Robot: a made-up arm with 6 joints. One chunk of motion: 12 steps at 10 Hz.
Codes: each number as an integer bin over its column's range. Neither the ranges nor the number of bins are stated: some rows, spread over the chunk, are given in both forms.
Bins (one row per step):
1: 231 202 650 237 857 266
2: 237 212 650 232 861 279
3: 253 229 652 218 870 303
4: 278 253 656 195 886 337
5: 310 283 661 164 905 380
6: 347 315 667 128 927 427
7: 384 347 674 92 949 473
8: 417 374 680 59 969 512
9: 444 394 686 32 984 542
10: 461 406 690 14 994 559
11: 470 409 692 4 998 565
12: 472 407 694 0 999 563
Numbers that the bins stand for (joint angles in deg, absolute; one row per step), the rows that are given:
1: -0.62 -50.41 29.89 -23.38 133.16 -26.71
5: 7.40 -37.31 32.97 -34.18 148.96 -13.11
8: 18.26 -22.59 38.30 -49.72 170.03 2.64
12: 23.85 -17.25 42.23 -58.45 179.91 8.72
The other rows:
2: -0.01 -48.79 29.89 -24.12 134.48 -25.16
3: 1.61 -46.04 30.45 -26.19 137.44 -22.30
4: 4.15 -42.16 31.57 -29.59 142.71 -18.24
6: 11.16 -32.13 34.66 -39.51 156.21 -7.50
7: 14.91 -26.96 36.62 -44.84 163.45 -2.02
9: 21.01 -19.35 39.99 -53.71 174.97 6.22
10: 22.73 -17.41 41.11 -56.38 178.26 8.24
11: 23.65 -16.93 41.67 -57.86 179.58 8.96

